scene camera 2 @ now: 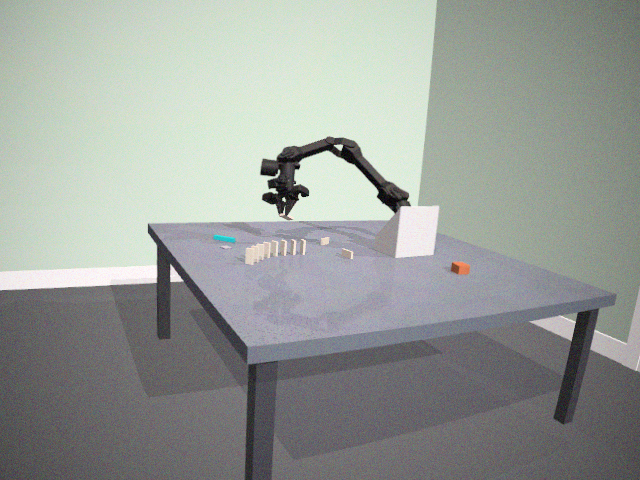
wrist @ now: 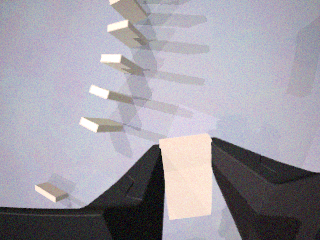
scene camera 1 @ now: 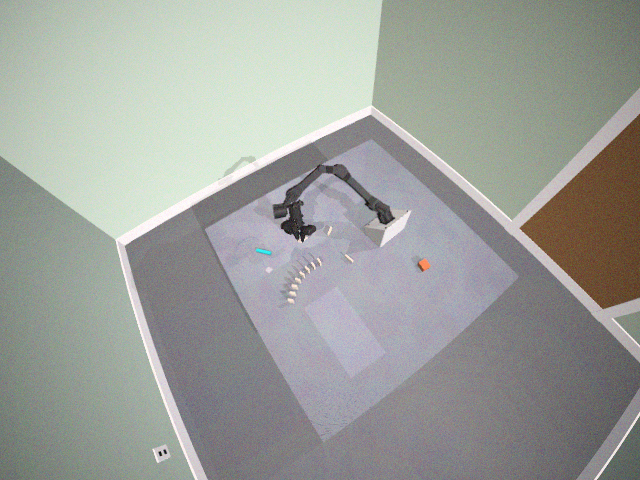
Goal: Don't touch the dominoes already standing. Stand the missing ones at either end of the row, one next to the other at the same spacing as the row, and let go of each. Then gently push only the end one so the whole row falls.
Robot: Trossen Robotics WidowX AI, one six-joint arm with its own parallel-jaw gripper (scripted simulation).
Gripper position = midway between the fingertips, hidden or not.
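Gripper [scene camera 2: 283, 216], [wrist: 184, 149], visible.
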